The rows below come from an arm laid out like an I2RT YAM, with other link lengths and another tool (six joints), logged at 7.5 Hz.
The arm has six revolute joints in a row. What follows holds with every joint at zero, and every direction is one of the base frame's. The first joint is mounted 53.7 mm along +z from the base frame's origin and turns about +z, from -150 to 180 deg. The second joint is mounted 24.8 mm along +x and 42 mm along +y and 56.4 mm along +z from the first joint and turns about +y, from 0 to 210 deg. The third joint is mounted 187.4 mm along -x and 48.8 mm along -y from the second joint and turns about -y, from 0 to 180 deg. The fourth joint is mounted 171.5 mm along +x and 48.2 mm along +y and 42 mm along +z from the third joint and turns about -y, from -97 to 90 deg. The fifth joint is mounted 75.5 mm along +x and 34.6 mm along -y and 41.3 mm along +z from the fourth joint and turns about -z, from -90 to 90 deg. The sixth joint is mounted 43.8 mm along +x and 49.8 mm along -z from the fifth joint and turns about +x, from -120 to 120 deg. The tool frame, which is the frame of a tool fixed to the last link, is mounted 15 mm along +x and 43 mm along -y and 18 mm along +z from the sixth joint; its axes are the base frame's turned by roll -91.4, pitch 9.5 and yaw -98.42 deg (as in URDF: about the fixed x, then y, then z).
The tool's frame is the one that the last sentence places.
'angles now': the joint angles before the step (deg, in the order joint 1, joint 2, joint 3, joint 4, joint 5, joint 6). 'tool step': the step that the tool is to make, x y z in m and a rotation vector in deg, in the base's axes. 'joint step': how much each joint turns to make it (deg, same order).
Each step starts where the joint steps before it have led.
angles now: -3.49 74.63 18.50 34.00 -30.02 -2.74
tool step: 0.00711 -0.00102 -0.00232 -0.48 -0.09 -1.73
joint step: 0.55 4.09 1.38 3.05 2.29 0.47
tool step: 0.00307 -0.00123 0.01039 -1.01 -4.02 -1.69
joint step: 0.37 0.22 0.24 4.01 2.22 -0.08
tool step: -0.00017 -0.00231 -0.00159 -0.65 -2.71 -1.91
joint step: 0.05 3.16 -1.79 7.72 2.03 0.05
